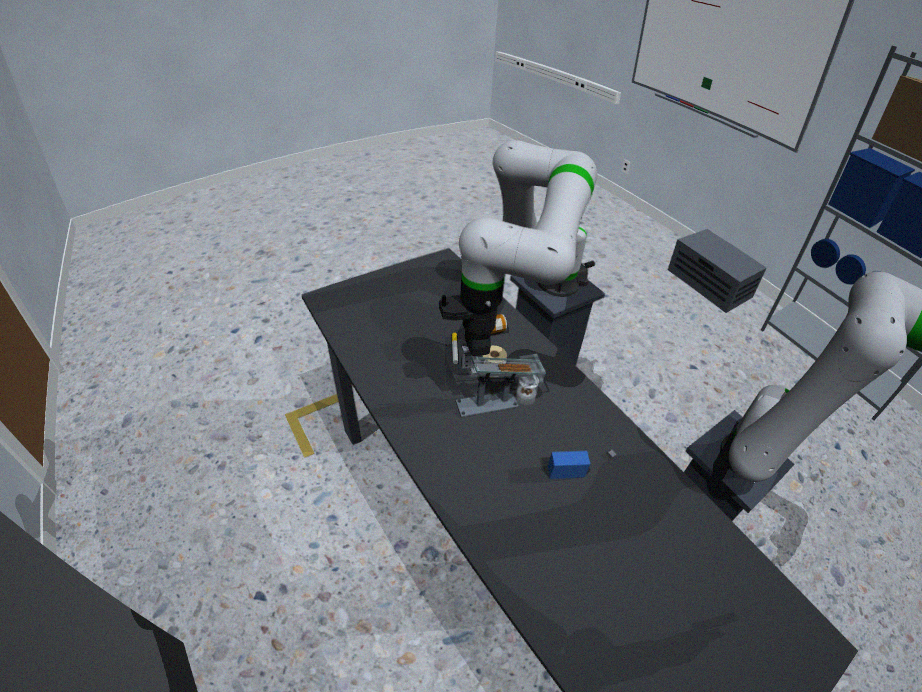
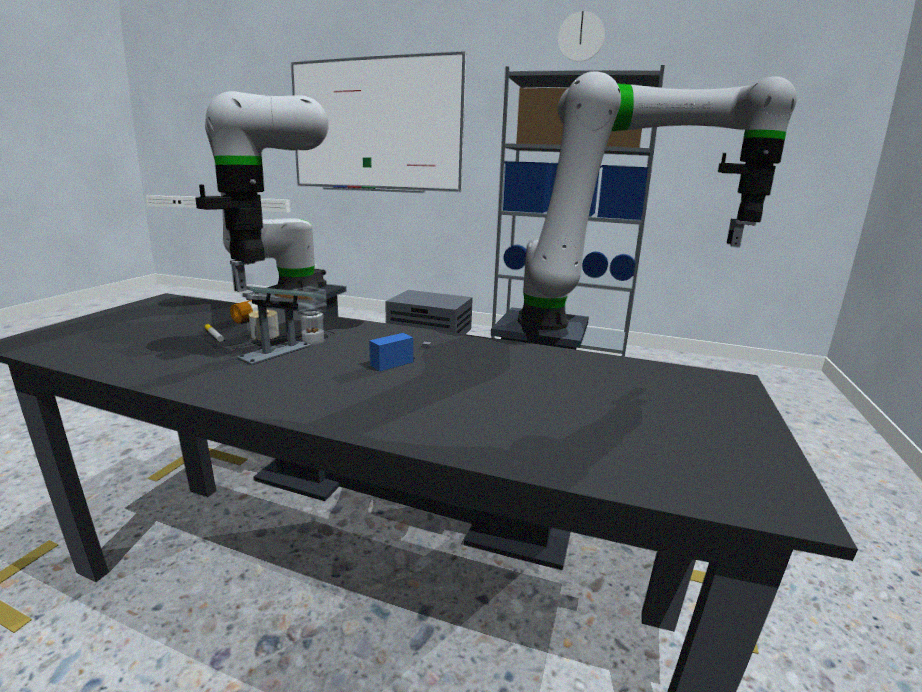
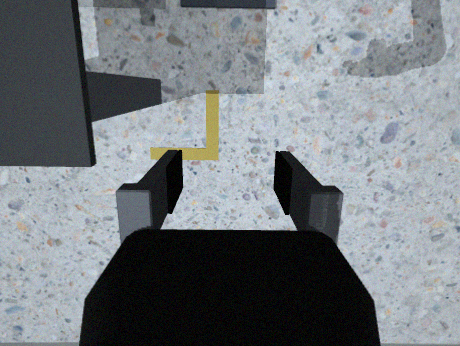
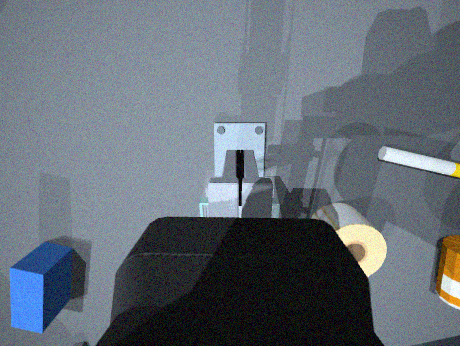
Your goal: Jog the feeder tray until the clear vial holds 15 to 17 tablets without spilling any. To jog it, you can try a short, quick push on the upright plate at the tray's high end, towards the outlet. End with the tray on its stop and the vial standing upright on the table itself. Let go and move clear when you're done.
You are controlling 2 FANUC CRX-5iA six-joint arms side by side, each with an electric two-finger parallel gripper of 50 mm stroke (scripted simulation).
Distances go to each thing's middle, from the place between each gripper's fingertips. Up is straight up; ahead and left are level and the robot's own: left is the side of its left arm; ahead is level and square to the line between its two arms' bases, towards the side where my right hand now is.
The clear feeder tray [image 4: 204,208] is 8 cm behind my right hand [image 2: 240,290], 4 cm below it and 2 cm to the left of it. The rest, counted from my right hand: blue block [image 2: 388,352] (30 cm to the left, 15 cm below, 12 cm behind); then cream roll [image 4: 351,226] (15 cm below, 15 cm behind, 9 cm to the right).
My left hand [image 2: 732,245] is 490 mm short of the blue block, 720 mm to the left of it and 260 mm above it. Also, from my left hand: clear feeder tray: 530 mm ahead, 1000 mm to the right, 150 mm below; then cream roll: 460 mm ahead, 1110 mm to the right, 260 mm below.
